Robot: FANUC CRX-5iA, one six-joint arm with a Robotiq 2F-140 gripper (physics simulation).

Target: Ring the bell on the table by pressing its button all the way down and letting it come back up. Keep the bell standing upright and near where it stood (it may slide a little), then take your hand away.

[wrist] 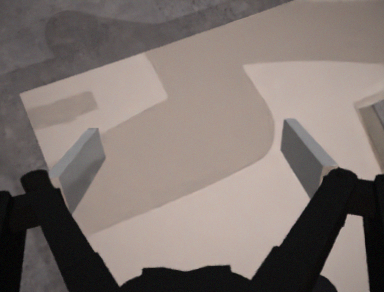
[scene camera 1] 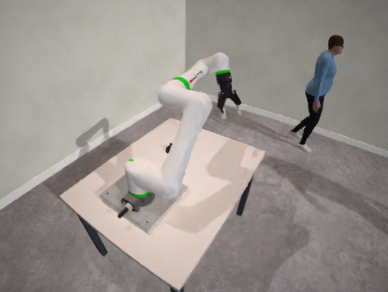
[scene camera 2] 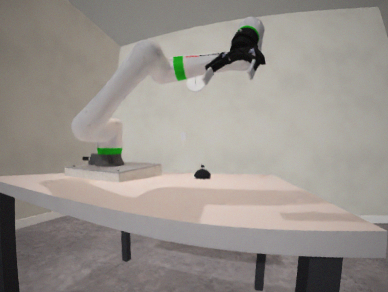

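Where they show: gripper, fingertip midpoint: (wrist: 191, 139) (scene camera 1: 232, 116) (scene camera 2: 225, 78); arm's base at its link origin: (scene camera 1: 141, 195) (scene camera 2: 109, 165).
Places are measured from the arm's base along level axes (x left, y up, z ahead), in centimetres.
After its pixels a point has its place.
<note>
The bell (scene camera 1: 169, 148) {x 12.4, y -1.6, z 45.3 cm} (scene camera 2: 202, 173) {x 8.8, y -2.9, z 48.3 cm} is small and black and stands upright on the table (scene camera 1: 220, 145) {x -15.3, y -5.6, z 72.8 cm} (scene camera 2: 240, 182) {x 0.4, y -5.6, z 66.2 cm} (wrist: 200, 140) {x -25.6, y -5.6, z 55.7 cm}. In scene camera 1 it is just left of the arm's upper link, which may hide part of it. In scene camera 2 its small button shows on top. The bell does not show in the wrist view. My gripper (scene camera 1: 231, 115) {x -25.0, y 27.3, z 61.7 cm} (scene camera 2: 230, 76) {x -25.0, y 27.3, z 61.7 cm} (wrist: 191, 139) {x -25.0, y 27.3, z 61.7 cm} is open, with its fingers wide apart and no thing between them. It hangs high above the table, well above the bell and apart from it.
The arm's base stands on a grey mounting plate (scene camera 1: 160, 218) {x -16.5, y -2.8, z -5.0 cm} (scene camera 2: 140, 171) {x -3.2, y -2.1, z 21.4 cm} (wrist: 367, 120) {x -14.8, y -4.7, z 20.9 cm} on the table. A person in a blue top (scene camera 1: 324, 75) stands on the floor beyond the table. Shadows of the arm fall across the table top.
</note>
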